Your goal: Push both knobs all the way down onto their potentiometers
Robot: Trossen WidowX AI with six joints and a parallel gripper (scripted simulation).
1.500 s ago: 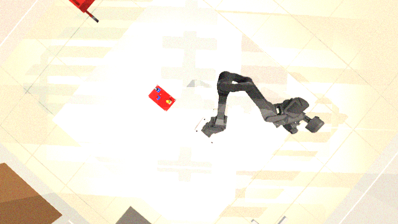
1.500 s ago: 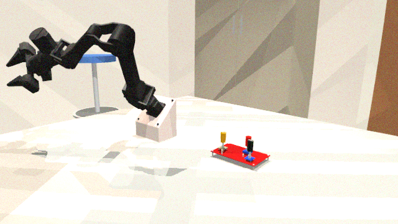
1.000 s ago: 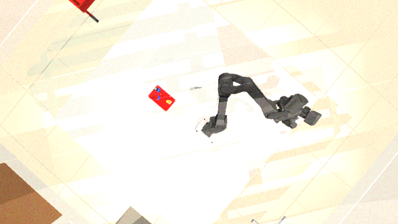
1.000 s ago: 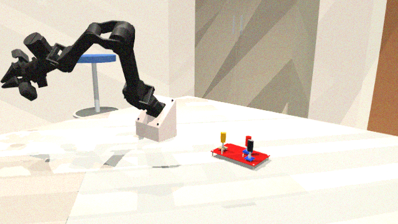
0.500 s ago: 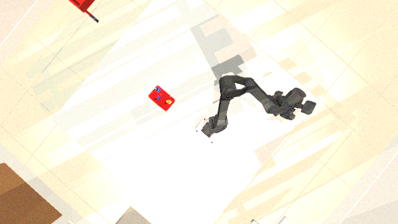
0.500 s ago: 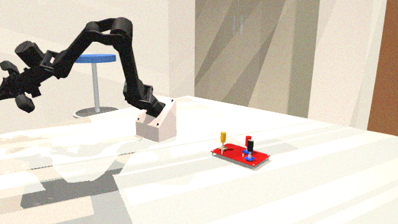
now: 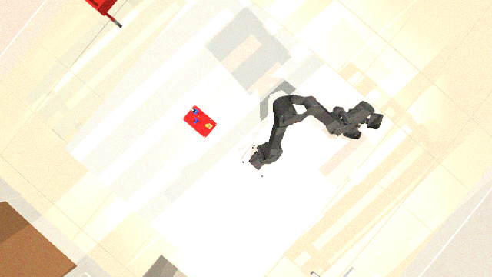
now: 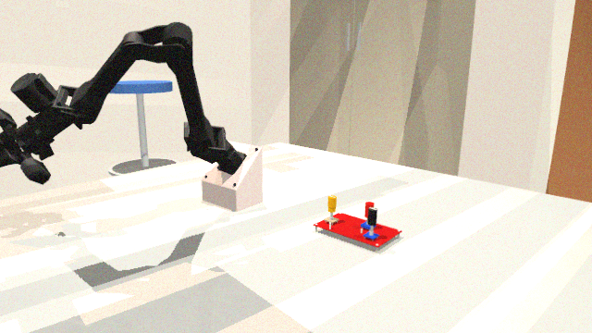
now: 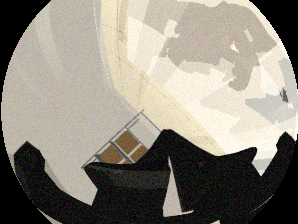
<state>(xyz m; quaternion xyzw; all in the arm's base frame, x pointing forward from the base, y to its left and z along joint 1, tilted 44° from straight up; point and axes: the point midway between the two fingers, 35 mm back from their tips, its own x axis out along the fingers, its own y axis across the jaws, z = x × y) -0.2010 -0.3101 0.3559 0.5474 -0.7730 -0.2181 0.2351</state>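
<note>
My gripper tip is 510 mm short of the yellow knob, 520 mm to the right of it and 80 mm above it. The rest, counted from my gripper tip: black knob: 620 mm ahead, 510 mm to the left, 70 mm below.
</note>
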